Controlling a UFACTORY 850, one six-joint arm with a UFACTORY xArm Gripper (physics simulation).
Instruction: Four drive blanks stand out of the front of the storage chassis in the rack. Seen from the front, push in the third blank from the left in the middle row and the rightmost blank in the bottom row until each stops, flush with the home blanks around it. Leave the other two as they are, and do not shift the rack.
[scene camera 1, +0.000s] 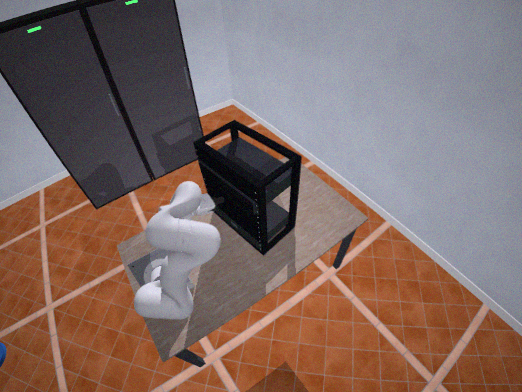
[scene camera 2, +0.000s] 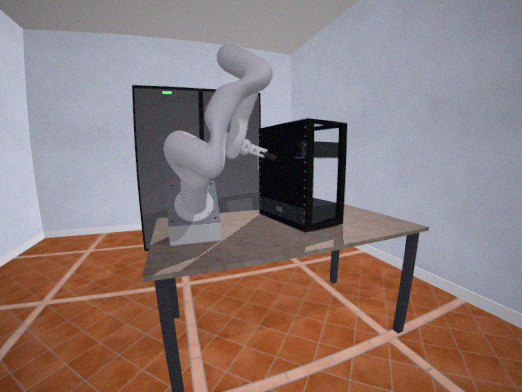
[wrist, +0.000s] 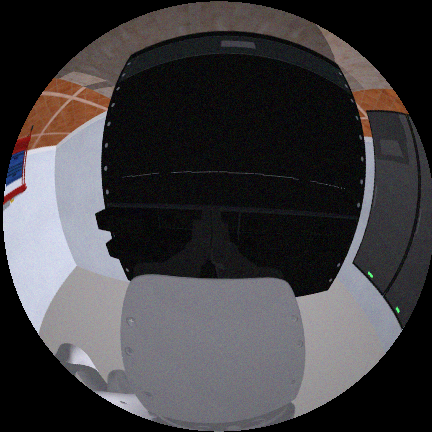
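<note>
The black rack (scene camera 1: 267, 139) (scene camera 2: 342, 175) (wrist: 106, 156) stands upright on the table. The storage chassis (scene camera 1: 250, 150) (scene camera 2: 325, 149) is in its upper part; its front is nearly black. The wrist view is upside down, with the tabletop at the top; two dark blocks stick out past the rack's left outline there. I cannot tell which blanks they are, or make out each blank's depth. My gripper (scene camera 1: 221, 200) (scene camera 2: 272, 157) (wrist: 208, 218) is shut and empty, pointing at the rack's front. Its dark fingertips overlap the chassis front in the wrist view; contact cannot be told.
A grey unit (scene camera 2: 280, 209) (wrist: 175, 56) sits in the rack's bottom. The wooden table (scene camera 1: 320, 200) (scene camera 2: 260, 255) carries the rack and the arm's base. A tall dark cabinet (scene camera 1: 55, 95) (scene camera 2: 165, 150) (wrist: 387, 200) stands behind. Walls (scene camera 1: 400, 100) (scene camera 2: 430, 115) rise beyond the table.
</note>
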